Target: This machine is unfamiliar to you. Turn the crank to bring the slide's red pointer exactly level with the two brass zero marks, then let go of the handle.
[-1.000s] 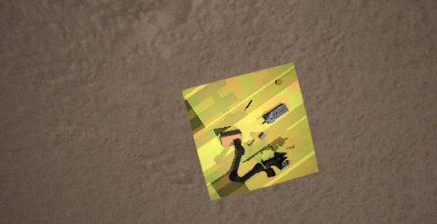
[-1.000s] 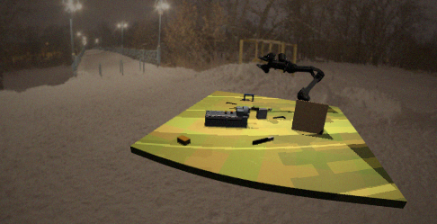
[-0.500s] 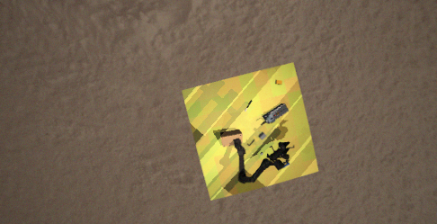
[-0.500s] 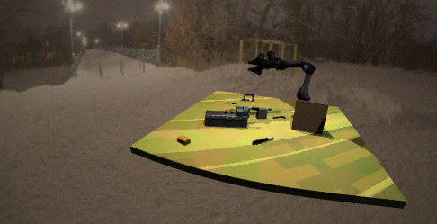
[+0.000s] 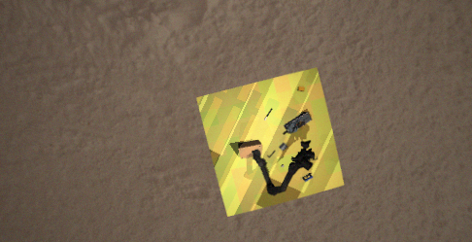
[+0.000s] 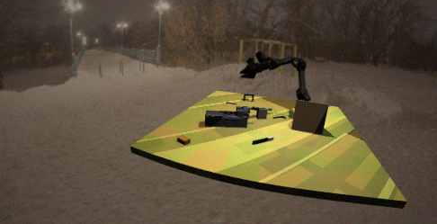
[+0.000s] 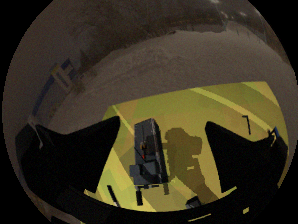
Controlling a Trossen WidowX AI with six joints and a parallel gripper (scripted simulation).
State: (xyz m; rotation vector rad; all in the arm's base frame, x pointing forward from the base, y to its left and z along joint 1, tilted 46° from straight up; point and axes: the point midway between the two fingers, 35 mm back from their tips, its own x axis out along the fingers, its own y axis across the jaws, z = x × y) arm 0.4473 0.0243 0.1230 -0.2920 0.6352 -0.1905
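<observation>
The red pointer lies 2 cm ahead of my gripper tip, 14 cm to the left of it and 22 cm below it. From my gripper tip the other things lie so: black stick 20 cm behind, 33 cm to the left, 29 cm below; then crank handle 12 cm behind, 13 cm to the left, 18 cm below; then grey block 17 cm behind, 2 cm to the right, 26 cm below.
</observation>
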